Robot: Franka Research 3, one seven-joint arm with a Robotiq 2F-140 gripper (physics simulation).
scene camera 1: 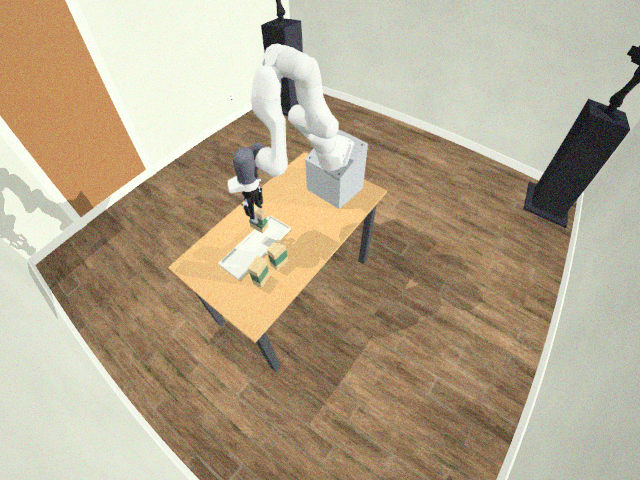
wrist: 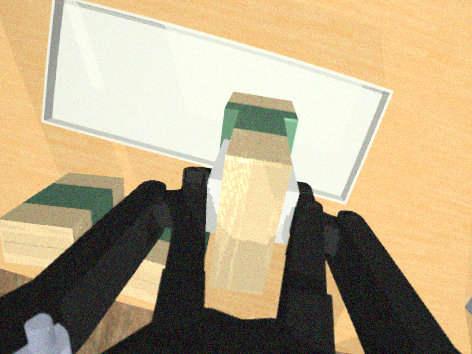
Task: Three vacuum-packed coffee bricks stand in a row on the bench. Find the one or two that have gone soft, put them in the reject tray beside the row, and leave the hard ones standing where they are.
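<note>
My gripper point(scene camera 1: 257, 214) point(wrist: 253, 164) is shut on a tan coffee brick with a green band point(scene camera 1: 258, 223) point(wrist: 262, 120). The held brick is upright between the pale fingertips and overlaps the white reject tray point(scene camera 1: 231, 270) point(wrist: 125, 75) in the wrist view; it looks raised above it. A second coffee brick point(scene camera 1: 277, 254) stands on the bench beside the tray; in the wrist view it is mostly hidden behind a finger. A third coffee brick point(scene camera 1: 258, 271) point(wrist: 65, 210) stands next to it, toward the bench's near end. Whether any brick is soft cannot be told by sight.
The wooden bench point(scene camera 1: 206, 289) point(wrist: 425, 165) carries the tray and the two standing bricks. The grey base block point(scene camera 1: 338, 180) of the arm is at the bench's far end. Dark pedestals point(scene camera 1: 573, 160) stand on the floor away from the bench.
</note>
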